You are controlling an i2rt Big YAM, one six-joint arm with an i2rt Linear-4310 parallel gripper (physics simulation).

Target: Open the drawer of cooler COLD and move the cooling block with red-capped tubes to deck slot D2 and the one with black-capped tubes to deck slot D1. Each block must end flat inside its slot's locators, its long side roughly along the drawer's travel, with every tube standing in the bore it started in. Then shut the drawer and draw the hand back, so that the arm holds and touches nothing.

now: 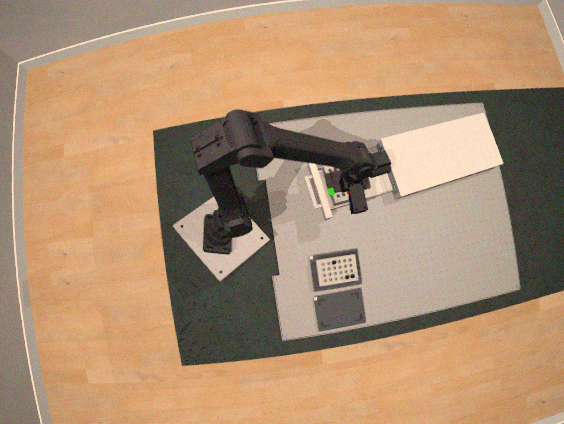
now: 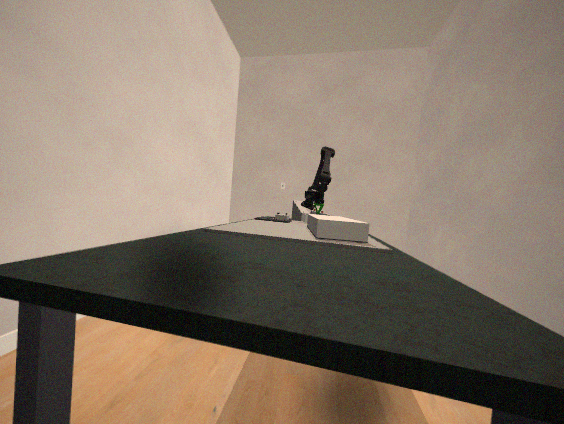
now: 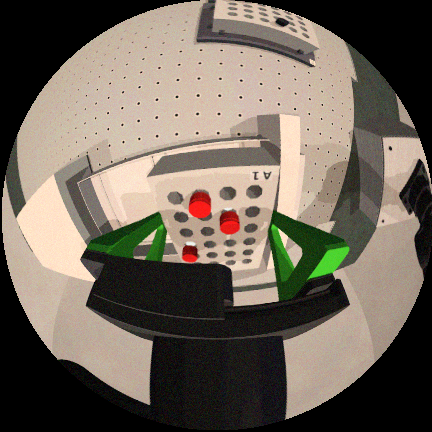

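Where they show: gripper, between the fingertips: (image 2: 317,213) (image 3: 216,214); arm's base, origin of its link: (image 1: 217,235) (image 2: 307,206).
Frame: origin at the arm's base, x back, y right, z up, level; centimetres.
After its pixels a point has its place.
My gripper (image 1: 344,188) {y -19.1, x -37.6, z -4.6 cm} (image 2: 318,207) {y -19.1, x -37.6, z -4.6 cm} (image 3: 216,214) {y -19.1, x -37.6, z -4.6 cm} is shut on the cooling block with red-capped tubes (image 1: 341,196) {y -15.6, x -37.0, z -3.0 cm} (image 3: 215,181) {y -15.6, x -38.7, z -3.0 cm}, one green finger at each side. Three red caps show in its bores, and "A1" is marked near one edge. The block is level, inside or just above the open drawer (image 1: 320,191) {y -17.1, x -30.5, z -6.1 cm} (image 3: 290,165) {y -13.4, x -32.2, z -6.1 cm}, near its front panel; its exact height is unclear. The block with black-capped tubes (image 1: 338,270) {y 7.6, x -38.5, z -8.1 cm} (image 3: 260,26) {y 3.1, x -38.5, z -8.7 cm} sits flat in the dark deck slot (image 1: 332,254) {y 2.4, x -36.6, z -12.0 cm} nearer the drawer. The other deck slot (image 1: 340,310) {y 21.0, x -41.0, z -11.9 cm} is empty. Slot labels are unreadable.
The white cooler (image 1: 442,155) {y -33.7, x -72.4, z -4.8 cm} (image 2: 337,227) {y -41.4, x -95.0, z -7.4 cm} (image 3: 40,220) {y -27.1, x -67.2, z -4.8 cm} stands behind the drawer, its name not readable. The drawer handle (image 1: 310,192) {y -17.0, x -27.5, z -8.6 cm} sticks out towards the arm's base plate (image 1: 250,250) {y 3.6, x -10.4, z -2.5 cm}. A perforated grey deck (image 1: 425,240) {y -4.6, x -69.7, z -13.1 cm} (image 3: 165,107) {y -11.0, x -45.5, z -13.1 cm} lies under everything.
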